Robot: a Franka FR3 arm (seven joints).
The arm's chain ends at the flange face. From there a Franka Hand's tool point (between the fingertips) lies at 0.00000 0.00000 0.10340 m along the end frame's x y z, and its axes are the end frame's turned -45 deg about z.
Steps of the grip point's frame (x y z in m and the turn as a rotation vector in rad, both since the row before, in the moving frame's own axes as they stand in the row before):
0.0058, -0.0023, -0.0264, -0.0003, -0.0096, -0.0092
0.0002, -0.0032, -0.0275, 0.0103, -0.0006, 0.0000
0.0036, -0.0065, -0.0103, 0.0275, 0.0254, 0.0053
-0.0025, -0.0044, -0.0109, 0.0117, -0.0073, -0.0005
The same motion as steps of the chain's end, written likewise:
0.0032, -0.0065, -0.0264, -0.0070, -0.0066, -0.0092
-0.0013, -0.0017, -0.0275, 0.0069, -0.0077, 0.0000
-0.0019, -0.0033, -0.0102, 0.0374, -0.0015, 0.0053
-0.0035, -0.0010, -0.0109, 0.0031, -0.0134, -0.0005

